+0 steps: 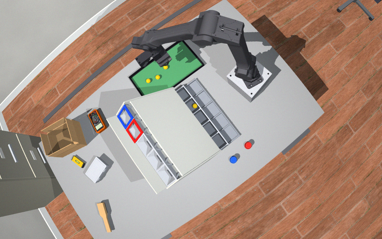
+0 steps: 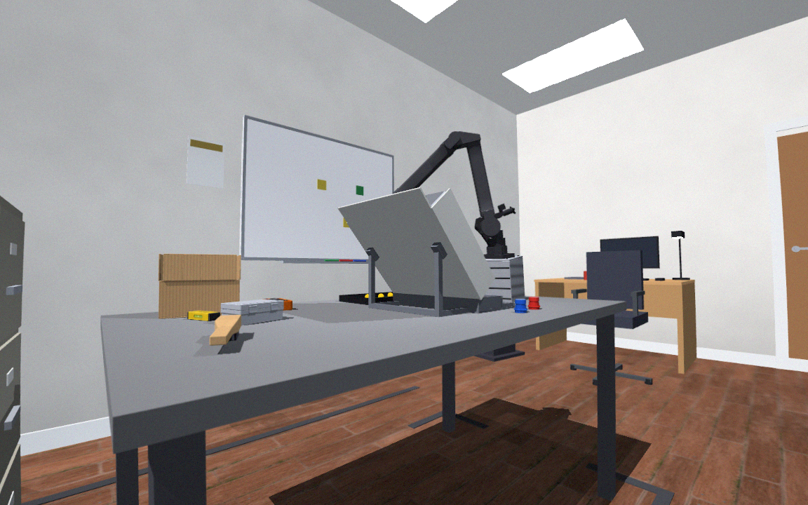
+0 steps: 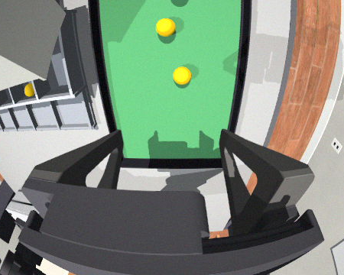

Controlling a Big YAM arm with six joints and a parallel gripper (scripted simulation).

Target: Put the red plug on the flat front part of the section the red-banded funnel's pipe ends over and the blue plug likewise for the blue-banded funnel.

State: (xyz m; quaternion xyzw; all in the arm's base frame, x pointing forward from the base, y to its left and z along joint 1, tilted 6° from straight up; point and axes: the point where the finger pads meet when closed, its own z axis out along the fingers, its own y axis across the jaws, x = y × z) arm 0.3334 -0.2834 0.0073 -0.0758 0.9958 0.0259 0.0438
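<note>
Now: hand 150 mm above the green tray, 20 mm short of it and 10 mm to the right of it. The rest, counted from my hand: multimeter 500 mm ahead, 140 mm below, 70 mm to the left; then sloped cover 350 mm to the left, 80 mm ahead, 50 mm above; then grey case 610 mm ahead, 320 mm to the left, 130 mm below.
</note>
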